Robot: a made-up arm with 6 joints. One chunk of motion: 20 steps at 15 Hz.
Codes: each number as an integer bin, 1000 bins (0 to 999) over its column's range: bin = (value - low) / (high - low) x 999, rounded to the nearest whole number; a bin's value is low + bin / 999 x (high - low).
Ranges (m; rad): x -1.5..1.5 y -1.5..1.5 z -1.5..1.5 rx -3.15..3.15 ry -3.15..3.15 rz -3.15..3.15
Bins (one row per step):
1: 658 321 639 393 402 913
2: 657 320 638 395 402 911
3: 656 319 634 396 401 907
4: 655 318 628 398 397 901
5: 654 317 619 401 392 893
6: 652 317 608 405 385 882
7: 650 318 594 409 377 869
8: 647 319 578 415 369 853
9: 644 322 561 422 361 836
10: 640 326 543 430 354 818
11: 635 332 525 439 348 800
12: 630 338 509 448 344 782
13: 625 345 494 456 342 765
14: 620 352 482 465 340 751
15: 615 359 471 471 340 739
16: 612 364 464 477 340 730
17: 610 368 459 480 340 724
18: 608 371 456 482 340 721
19: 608 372 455 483 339 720
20: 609 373 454 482 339 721
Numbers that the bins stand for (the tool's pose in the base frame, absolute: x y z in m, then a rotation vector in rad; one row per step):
1: 0.4760 -0.5360 0.4189 -0.6716 -0.6149 2.6077
2: 0.4730 -0.5390 0.4159 -0.6590 -0.6149 2.5950
3: 0.4700 -0.5420 0.4039 -0.6527 -0.6212 2.5698
4: 0.4670 -0.5450 0.3859 -0.6401 -0.6464 2.5320
5: 0.4640 -0.5480 0.3589 -0.6212 -0.6779 2.4815
6: 0.4580 -0.5480 0.3258 -0.5959 -0.7221 2.4122
7: 0.4520 -0.5450 0.2838 -0.5707 -0.7725 2.3302
8: 0.4429 -0.5420 0.2357 -0.5329 -0.8230 2.2293
9: 0.4339 -0.5330 0.1847 -0.4887 -0.8734 2.1221
10: 0.4219 -0.5210 0.1306 -0.4383 -0.9176 2.0086
11: 0.4069 -0.5030 0.0766 -0.3815 -0.9554 1.8950
12: 0.3919 -0.4850 0.0285 -0.3248 -0.9806 1.7815
13: 0.3769 -0.4640 -0.0165 -0.2743 -0.9932 1.6743
14: 0.3619 -0.4429 -0.0526 -0.2176 -1.0059 1.5860
15: 0.3468 -0.4219 -0.0856 -0.1797 -1.0059 1.5104
16: 0.3378 -0.4069 -0.1066 -0.1419 -1.0059 1.4536
17: 0.3318 -0.3949 -0.1216 -0.1230 -1.0059 1.4158
18: 0.3258 -0.3859 -0.1306 -0.1104 -1.0059 1.3968
19: 0.3258 -0.3829 -0.1336 -0.1041 -1.0122 1.3905
20: 0.3288 -0.3799 -0.1366 -0.1104 -1.0122 1.3968

